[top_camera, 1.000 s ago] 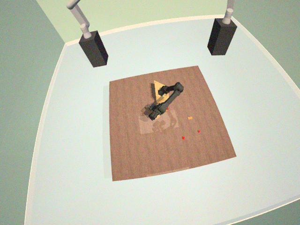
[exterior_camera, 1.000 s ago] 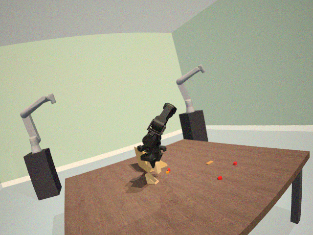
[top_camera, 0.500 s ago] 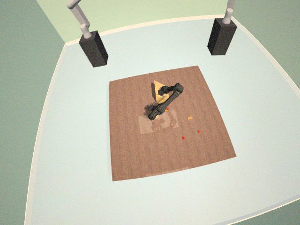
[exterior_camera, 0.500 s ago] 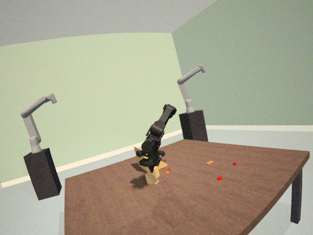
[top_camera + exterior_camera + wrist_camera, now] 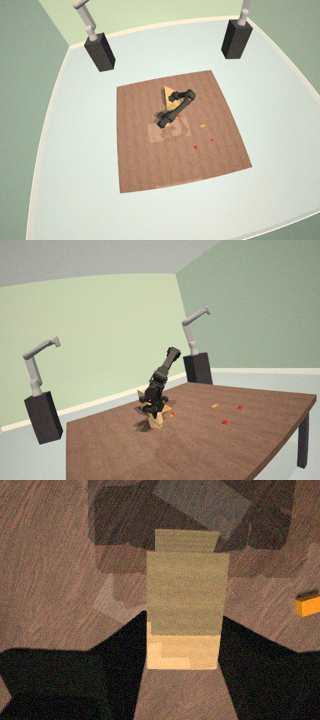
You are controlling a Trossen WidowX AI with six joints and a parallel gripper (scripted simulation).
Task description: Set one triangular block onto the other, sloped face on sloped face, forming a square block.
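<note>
The triangular block lies 1 cm ahead of my gripper tip and 1 cm above it. Also, from my gripper tip: orange cube 8 cm behind, 12 cm to the left, 6 cm below.
</note>
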